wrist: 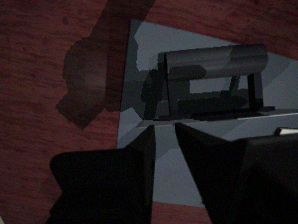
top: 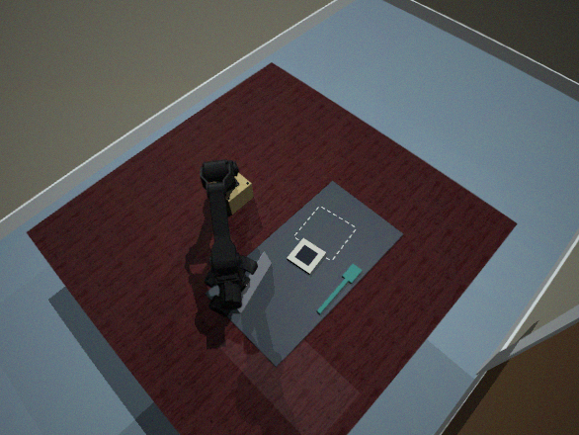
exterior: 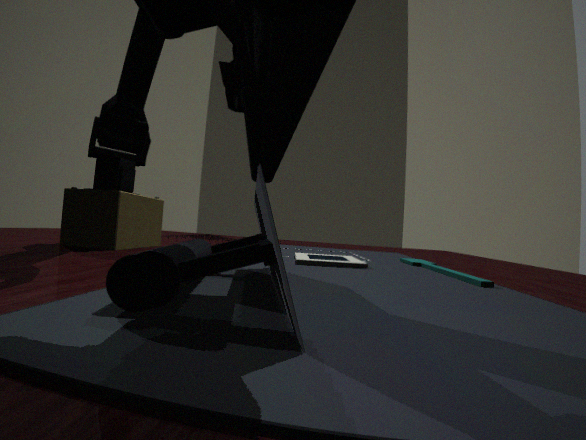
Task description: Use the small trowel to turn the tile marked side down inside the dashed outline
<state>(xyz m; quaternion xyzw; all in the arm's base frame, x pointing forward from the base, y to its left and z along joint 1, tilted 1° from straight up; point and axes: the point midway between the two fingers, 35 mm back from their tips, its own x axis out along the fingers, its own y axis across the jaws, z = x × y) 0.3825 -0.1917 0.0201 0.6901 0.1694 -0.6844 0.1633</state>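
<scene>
The trowel is 5 cm behind my gripper tip, 3 cm to the left of it and 5 cm below it. From my gripper tip the other things lie so: grey mat: 1 cm ahead, 26 cm to the left, 9 cm below; then tile: 1 cm behind, 28 cm to the left, 7 cm below; then teal flat tool: 14 cm ahead, 31 cm to the left, 7 cm below.
</scene>
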